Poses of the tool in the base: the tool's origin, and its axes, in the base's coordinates. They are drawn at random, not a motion.
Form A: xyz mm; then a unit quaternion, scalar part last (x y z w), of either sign.
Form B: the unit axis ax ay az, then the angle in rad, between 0 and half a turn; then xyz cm. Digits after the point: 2 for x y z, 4 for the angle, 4 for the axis.
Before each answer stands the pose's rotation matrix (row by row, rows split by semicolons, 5 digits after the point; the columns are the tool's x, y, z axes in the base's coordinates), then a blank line. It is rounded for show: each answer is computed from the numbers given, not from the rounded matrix.
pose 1, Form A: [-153.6 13.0 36.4 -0.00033 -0.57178 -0.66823 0.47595]
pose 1, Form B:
-0.54694 0.63647 -0.54384; -0.63572 0.10693 0.76448; 0.54472 0.76385 0.34613

[-0.0004 -0.6501 -0.7598 2.1495 -15.36 1.30 3.64]
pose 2, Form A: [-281.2 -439.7 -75.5 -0.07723 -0.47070 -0.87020 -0.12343]
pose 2, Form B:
-0.95760 -0.14211 0.25061; 0.28752 -0.52642 0.80014; 0.01821 0.83827 0.54496

[0.0778 0.4743 0.8769 2.8941 -28.12 -43.97 -7.55]
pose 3, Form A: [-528.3 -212.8 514.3 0.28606 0.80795 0.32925 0.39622]
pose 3, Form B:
-0.52236 0.20133 0.82861; 0.72315 0.61953 0.30535; -0.45188 0.75871 -0.46921

[0.3116 0.8800 0.3586 2.3268 -52.83 -21.28 51.43]
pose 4, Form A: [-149.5 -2.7 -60.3 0.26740 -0.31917 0.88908 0.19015]
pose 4, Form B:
-0.78468 -0.50881 0.35410; 0.16743 -0.72394 -0.66923; 0.59686 -0.46585 0.65325

[0.2724 -0.3251 0.9056 2.7590 -14.95 -0.27 -6.03]
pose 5, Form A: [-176.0 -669.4 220.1 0.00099 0.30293 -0.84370 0.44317]
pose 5, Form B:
-0.60720 0.74841 0.26683; -0.74721 -0.42367 -0.51204; -0.27017 -0.51029 0.81646

[0.0011 0.3379 -0.9412 2.2233 -17.60 -66.94 22.01]
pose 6, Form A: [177.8 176.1 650.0 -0.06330 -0.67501 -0.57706 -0.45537]
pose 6, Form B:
-0.57726 -0.44009 0.68781; 0.61100 0.32599 0.72139; -0.54170 0.83669 0.08071

[0.0711 0.7582 0.6482 2.1960 17.78 17.61 65.00]
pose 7, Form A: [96.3 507.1 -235.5 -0.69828 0.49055 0.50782 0.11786]
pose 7, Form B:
0.00297 -0.80478 -0.59356; -0.56538 -0.49094 0.66282; -0.82483 0.33362 -0.45646

[-0.7032 0.4940 0.5114 2.9053 9.63 50.71 -23.55]
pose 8, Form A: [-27.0 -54.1 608.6 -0.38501 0.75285 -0.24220 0.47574]
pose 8, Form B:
-0.25088 -0.34926 0.90282; -0.81015 0.58622 0.00165; -0.52982 -0.73101 -0.43002

[-0.4377 0.8559 -0.2754 2.1500 -2.70 -5.41 60.86]
